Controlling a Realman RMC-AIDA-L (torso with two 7-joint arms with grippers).
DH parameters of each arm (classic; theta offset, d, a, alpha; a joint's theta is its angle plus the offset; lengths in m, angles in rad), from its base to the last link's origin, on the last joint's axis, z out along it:
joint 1: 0 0.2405 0 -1.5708
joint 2: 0 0 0 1.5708
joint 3: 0 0.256 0 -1.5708
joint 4: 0 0 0 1.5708
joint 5: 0 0.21 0 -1.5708
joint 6: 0 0 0 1.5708
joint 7: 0 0.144 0 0
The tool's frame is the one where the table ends.
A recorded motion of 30 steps. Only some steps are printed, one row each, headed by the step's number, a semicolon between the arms.
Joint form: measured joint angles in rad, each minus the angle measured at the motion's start. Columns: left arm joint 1, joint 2, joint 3, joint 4, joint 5, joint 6, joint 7; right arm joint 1, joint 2, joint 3, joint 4, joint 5, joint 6, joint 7.
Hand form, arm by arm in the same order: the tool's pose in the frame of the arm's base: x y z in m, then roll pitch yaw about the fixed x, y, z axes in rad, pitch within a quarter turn. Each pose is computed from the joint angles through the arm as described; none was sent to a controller.
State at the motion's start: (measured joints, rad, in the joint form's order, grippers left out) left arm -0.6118 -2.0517 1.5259 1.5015 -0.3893 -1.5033 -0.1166; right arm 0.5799 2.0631 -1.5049 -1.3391 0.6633 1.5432 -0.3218
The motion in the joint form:
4: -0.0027 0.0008 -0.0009 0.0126 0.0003 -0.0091 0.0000; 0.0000 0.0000 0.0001 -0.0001 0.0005 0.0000 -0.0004
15: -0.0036 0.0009 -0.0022 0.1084 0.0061 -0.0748 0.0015; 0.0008 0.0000 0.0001 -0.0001 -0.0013 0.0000 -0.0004
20: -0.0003 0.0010 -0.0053 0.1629 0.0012 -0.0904 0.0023; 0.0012 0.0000 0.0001 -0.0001 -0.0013 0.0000 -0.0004
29: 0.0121 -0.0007 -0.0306 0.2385 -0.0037 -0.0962 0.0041; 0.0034 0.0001 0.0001 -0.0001 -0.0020 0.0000 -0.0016
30: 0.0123 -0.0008 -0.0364 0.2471 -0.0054 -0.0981 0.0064; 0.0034 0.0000 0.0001 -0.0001 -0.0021 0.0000 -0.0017
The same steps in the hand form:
4: -0.1511 0.3671 0.0154 -2.4490 -0.1339 1.0799; 0.1732 0.3378 -0.0233 -2.7558 -0.1529 -0.9170
15: -0.1348 0.3602 0.0257 -2.4410 -0.1289 1.0352; 0.1731 0.3380 -0.0232 -2.7541 -0.1534 -0.9164
20: -0.1249 0.3574 0.0314 -2.4444 -0.1440 1.0013; 0.1730 0.3381 -0.0232 -2.7541 -0.1534 -0.9160
29: -0.1141 0.3552 0.0436 -2.4469 -0.1953 0.9607; 0.1723 0.3385 -0.0232 -2.7537 -0.1541 -0.9127
30: -0.1128 0.3551 0.0455 -2.4476 -0.2013 0.9554; 0.1724 0.3385 -0.0231 -2.7535 -0.1541 -0.9127

